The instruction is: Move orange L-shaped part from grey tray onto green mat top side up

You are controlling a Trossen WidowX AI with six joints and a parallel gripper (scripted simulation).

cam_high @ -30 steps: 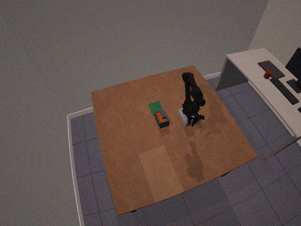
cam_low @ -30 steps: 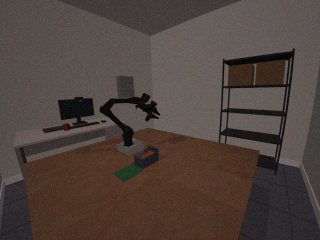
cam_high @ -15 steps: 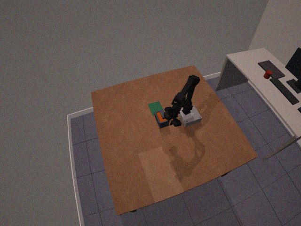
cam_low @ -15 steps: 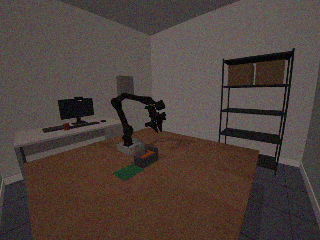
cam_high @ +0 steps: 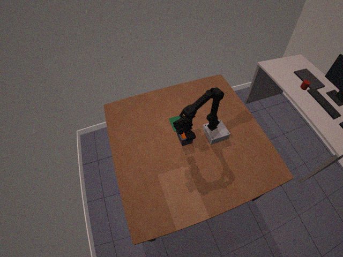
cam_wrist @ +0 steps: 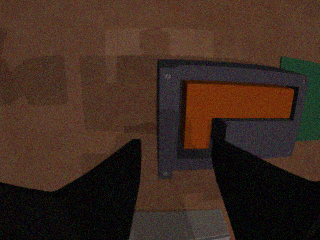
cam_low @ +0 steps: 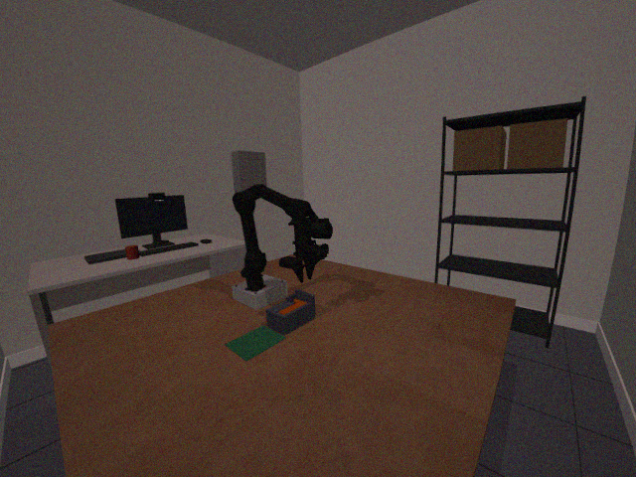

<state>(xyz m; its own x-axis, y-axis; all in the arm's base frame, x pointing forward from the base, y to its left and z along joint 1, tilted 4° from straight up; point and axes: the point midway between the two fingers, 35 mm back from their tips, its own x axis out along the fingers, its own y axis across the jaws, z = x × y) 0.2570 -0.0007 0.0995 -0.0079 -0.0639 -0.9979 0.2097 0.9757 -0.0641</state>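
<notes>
My gripper tip is now 9 cm above the orange L-shaped part, 5 cm to the left of it and 2 cm past it. Round my gripper tip: green mat: 22 cm to the right, 15 cm below, 6 cm behind.
</notes>
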